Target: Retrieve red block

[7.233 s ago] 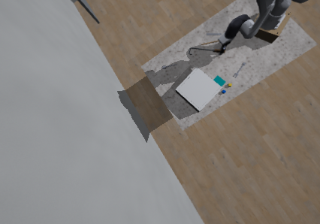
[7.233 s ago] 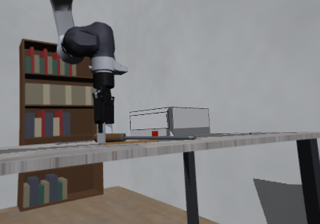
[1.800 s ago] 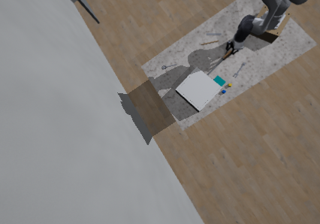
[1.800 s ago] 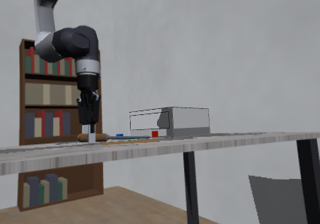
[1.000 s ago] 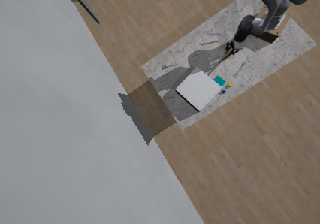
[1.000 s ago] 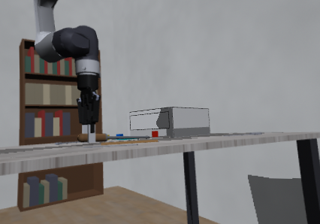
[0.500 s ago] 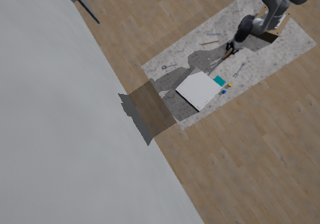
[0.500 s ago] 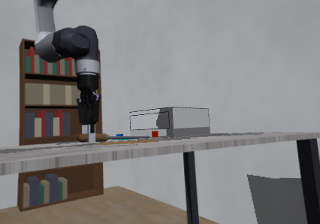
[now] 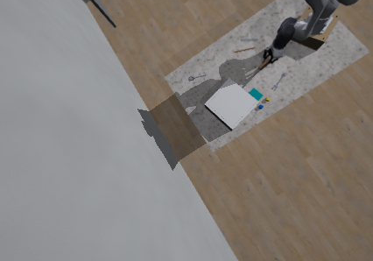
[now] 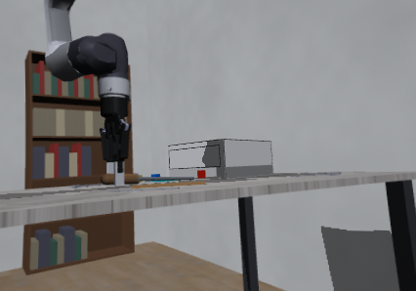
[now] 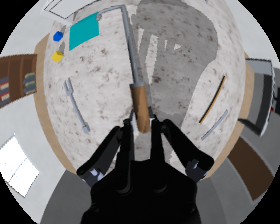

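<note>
My hand is 27 cm short of the teal square, 13 cm to the right of it and 4 cm above it. The rest, counted from my hand: hooked tool 14 cm ahead, 4 cm to the left, 2 cm below; wooden stick 22 cm to the right, 3 cm below, 2 cm ahead; wrench 19 cm to the left, 4 cm ahead, 3 cm below.
</note>
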